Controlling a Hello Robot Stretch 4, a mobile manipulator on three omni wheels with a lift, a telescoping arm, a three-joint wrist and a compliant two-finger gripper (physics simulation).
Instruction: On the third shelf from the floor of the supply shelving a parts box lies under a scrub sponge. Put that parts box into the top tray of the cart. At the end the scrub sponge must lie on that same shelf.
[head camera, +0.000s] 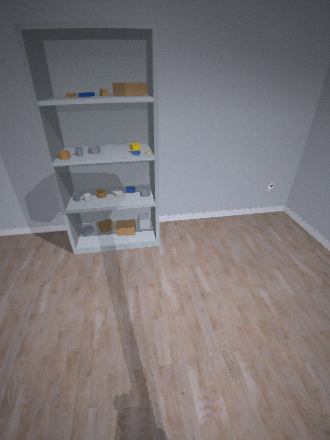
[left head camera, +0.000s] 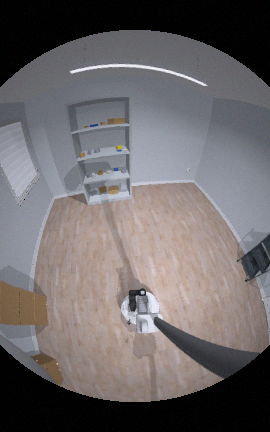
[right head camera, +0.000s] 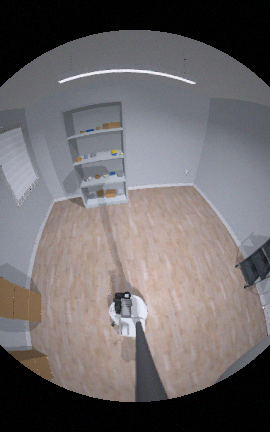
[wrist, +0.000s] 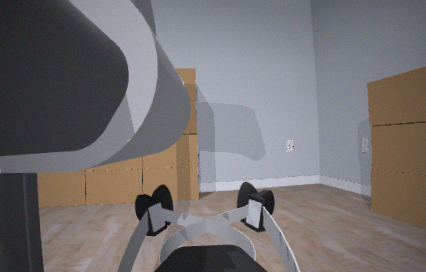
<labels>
One and the same spot on a grey supply shelving: (right head camera: 86, 116) is (head camera: 78, 59).
</labels>
